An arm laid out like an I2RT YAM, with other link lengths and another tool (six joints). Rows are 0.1 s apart.
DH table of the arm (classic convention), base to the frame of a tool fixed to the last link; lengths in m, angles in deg. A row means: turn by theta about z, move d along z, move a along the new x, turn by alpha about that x. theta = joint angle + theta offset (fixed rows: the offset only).
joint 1: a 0.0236, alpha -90, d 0.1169, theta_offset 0
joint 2: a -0.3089, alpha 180, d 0, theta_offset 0
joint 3: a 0.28, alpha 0, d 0, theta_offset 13.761
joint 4: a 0.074, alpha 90, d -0.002, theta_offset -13.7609
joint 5: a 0, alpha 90, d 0.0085, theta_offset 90
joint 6: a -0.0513, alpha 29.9, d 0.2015, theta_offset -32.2
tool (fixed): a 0, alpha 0, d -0.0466, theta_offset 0
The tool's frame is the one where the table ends.
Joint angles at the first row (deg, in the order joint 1, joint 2, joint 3, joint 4, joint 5, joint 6):
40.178 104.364 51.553 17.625 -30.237 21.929
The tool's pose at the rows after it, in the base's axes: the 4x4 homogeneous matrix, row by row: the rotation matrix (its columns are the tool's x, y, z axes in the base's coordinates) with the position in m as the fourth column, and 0 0 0 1 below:
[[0.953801 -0.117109 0.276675 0.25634], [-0.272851 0.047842 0.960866 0.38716], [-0.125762 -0.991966 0.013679 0.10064], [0 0 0 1]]
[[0.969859 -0.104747 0.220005 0.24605], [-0.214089 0.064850 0.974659 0.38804], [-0.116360 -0.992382 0.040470 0.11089], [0 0 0 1]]
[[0.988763 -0.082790 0.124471 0.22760], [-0.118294 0.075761 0.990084 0.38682], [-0.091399 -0.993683 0.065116 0.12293], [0 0 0 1]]
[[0.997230 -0.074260 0.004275 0.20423], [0.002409 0.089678 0.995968 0.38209], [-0.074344 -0.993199 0.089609 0.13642], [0 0 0 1]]
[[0.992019 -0.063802 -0.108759 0.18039], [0.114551 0.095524 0.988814 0.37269], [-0.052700 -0.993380 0.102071 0.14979], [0 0 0 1]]
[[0.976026 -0.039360 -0.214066 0.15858], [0.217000 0.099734 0.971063 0.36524], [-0.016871 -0.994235 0.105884 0.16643], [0 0 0 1]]
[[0.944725 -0.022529 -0.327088 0.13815], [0.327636 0.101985 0.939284 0.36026], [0.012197 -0.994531 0.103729 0.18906], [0 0 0 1]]
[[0.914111 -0.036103 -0.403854 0.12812], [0.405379 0.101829 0.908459 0.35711], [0.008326 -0.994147 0.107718 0.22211], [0 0 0 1]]
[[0.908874 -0.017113 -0.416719 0.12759], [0.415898 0.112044 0.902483 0.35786], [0.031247 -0.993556 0.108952 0.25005], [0 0 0 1]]
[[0.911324 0.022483 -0.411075 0.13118], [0.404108 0.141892 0.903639 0.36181], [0.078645 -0.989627 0.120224 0.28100], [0 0 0 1]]
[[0.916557 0.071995 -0.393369 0.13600], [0.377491 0.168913 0.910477 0.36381], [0.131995 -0.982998 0.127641 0.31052], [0 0 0 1]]
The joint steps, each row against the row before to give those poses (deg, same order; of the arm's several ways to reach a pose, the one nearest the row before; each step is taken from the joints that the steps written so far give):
0.573 -0.223 0.082 0.173 -1.811 -1.653
0.397 -1.305 -0.006 -0.586 -2.664 -1.555
0.841 -2.088 -0.036 -2.127 -3.710 -3.478
0.814 -2.365 0.139 -3.595 -5.122 -4.235
0.791 -2.997 0.135 -5.337 -4.380 -5.046
1.303 -3.022 1.421 -6.921 -3.006 -5.644
1.654 -1.985 4.091 -9.889 -3.063 -6.547
0.604 -0.429 7.137 -11.737 -3.141 -4.930
0.248 -0.862 5.086 -5.662 0.042 -1.133
0.145 -0.954 5.029 -2.849 0.874 0.443
-0.069 -1.029 4.693 -2.239 1.606 0.594

